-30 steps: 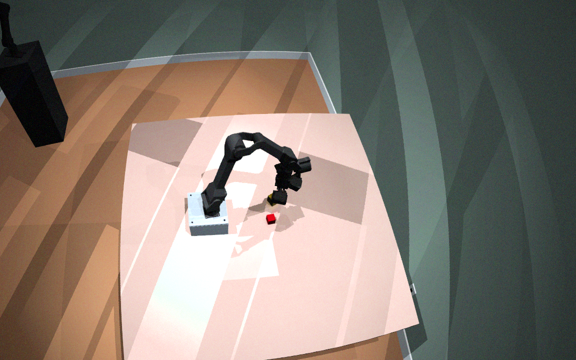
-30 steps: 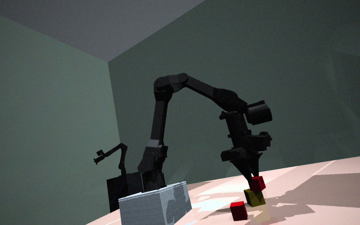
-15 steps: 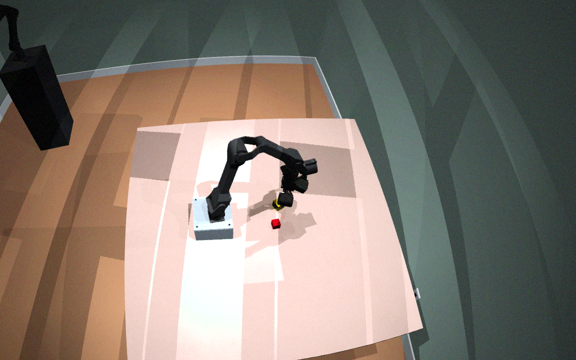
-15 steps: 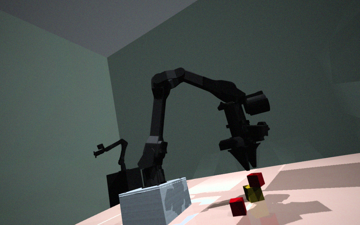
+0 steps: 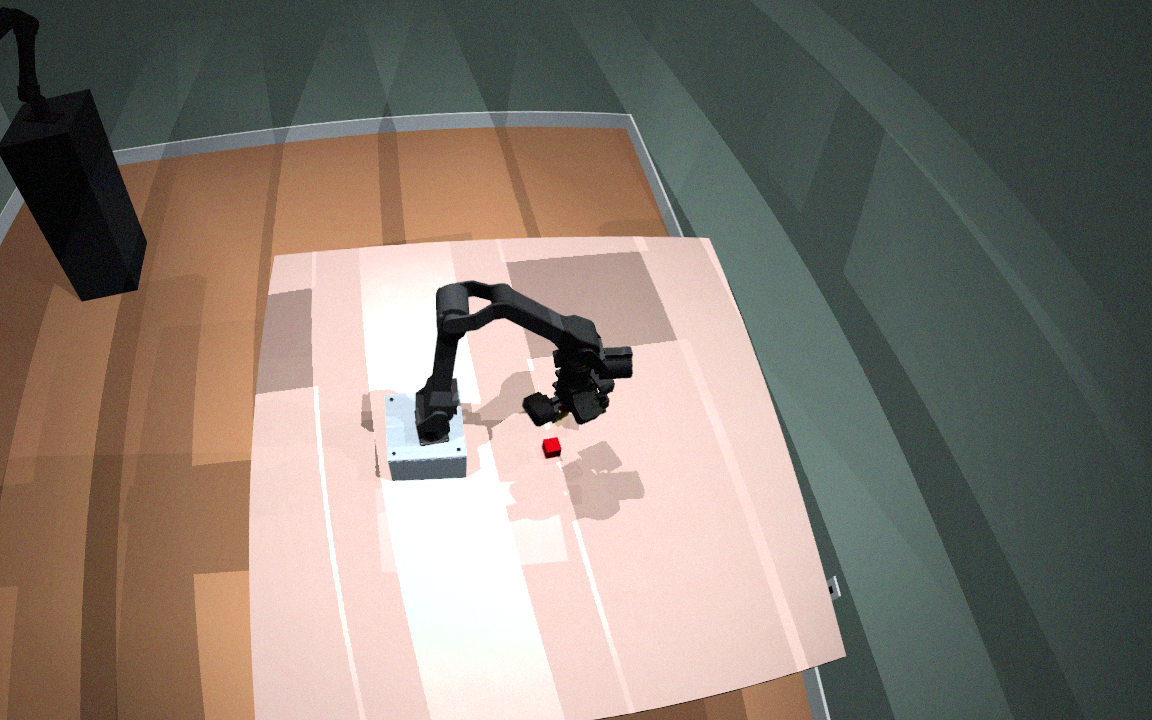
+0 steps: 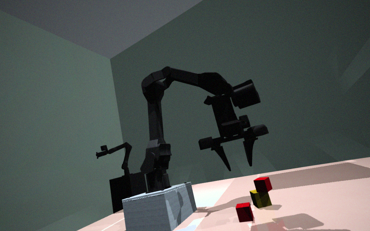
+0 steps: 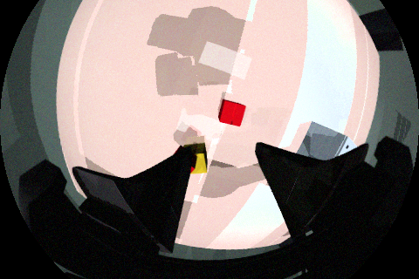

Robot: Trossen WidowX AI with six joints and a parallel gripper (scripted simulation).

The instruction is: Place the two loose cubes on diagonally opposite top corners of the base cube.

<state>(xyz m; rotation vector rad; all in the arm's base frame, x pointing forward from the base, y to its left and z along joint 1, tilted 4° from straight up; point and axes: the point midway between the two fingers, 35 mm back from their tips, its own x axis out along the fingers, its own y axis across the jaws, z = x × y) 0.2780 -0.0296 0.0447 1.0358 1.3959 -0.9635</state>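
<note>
Right now the red cube is 7 cm to the left of my gripper tip, 6 cm below it and 4 cm ahead of it. The rest, counted from my gripper tip: yellow cube: 10 cm below, 8 cm to the left, 2 cm ahead.
</note>
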